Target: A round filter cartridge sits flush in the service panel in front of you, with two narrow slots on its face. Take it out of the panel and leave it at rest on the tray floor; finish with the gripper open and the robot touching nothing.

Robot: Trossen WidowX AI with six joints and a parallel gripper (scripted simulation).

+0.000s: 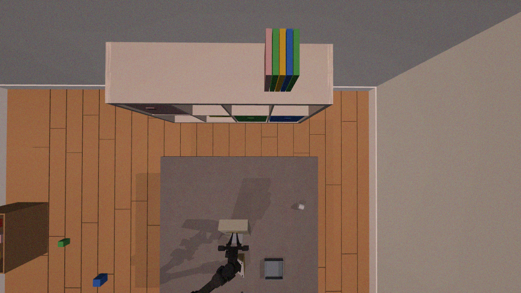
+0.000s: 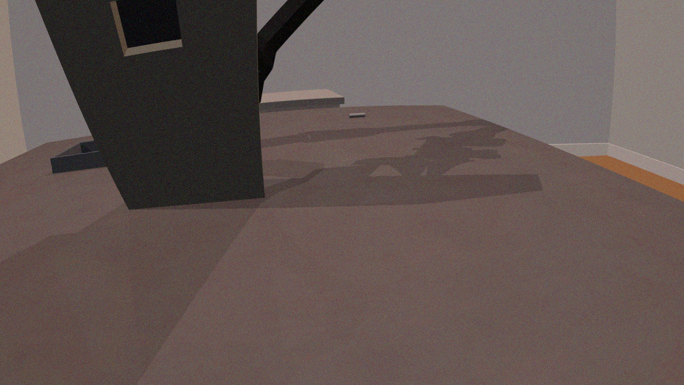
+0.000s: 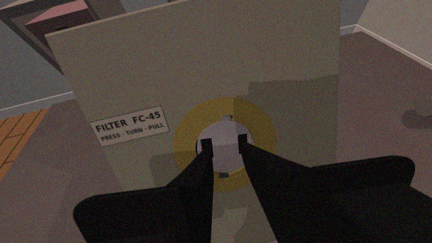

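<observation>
My gripper tip is 20 mm short of the round filter cartridge and 10 mm above it. Round my gripper tip: beige service panel 80 mm below, 30 mm behind; then grey tray 380 mm behind, 340 mm to the right, 230 mm below; then small grey ledge 100 mm below, 80 mm behind, 10 mm to the right.
</observation>
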